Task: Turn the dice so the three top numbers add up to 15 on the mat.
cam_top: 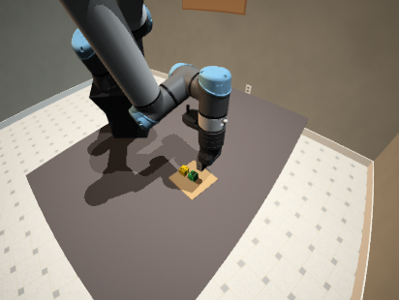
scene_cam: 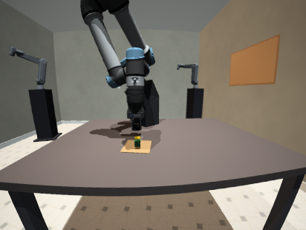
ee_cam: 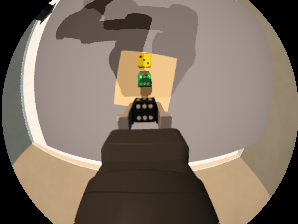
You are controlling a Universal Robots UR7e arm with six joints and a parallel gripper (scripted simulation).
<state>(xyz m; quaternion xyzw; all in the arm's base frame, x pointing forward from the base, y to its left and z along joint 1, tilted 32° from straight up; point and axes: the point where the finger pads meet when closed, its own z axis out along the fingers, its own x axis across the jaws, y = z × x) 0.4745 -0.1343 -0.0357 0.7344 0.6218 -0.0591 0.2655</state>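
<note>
My gripper is now 40 mm past the green die, 10 mm to the right of it and 110 mm above it. Round my hand: black die right at my hand; then yellow die 90 mm behind, 20 mm to the left, 110 mm below; then tan mat 40 mm behind, 10 mm to the left, 120 mm below.
</note>
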